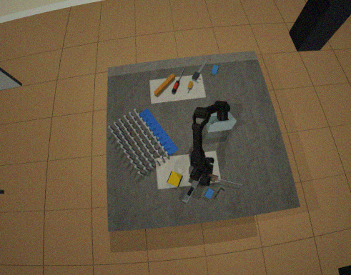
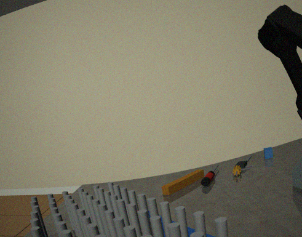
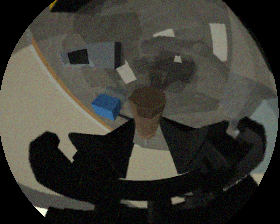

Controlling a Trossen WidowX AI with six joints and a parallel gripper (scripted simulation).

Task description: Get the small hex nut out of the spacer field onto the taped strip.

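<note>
The hook tool is 100 mm behind my gripper tip, 40 mm to the left of it and 10 mm below it. From my gripper tip the other things lie so: grey flat tool (140 mm ahead, 80 mm to the left, 30 mm below); yellow block (240 mm ahead, 10 mm to the right, 30 mm below); blue taped strip (330 mm ahead, 370 mm to the right, 50 mm below).
</note>
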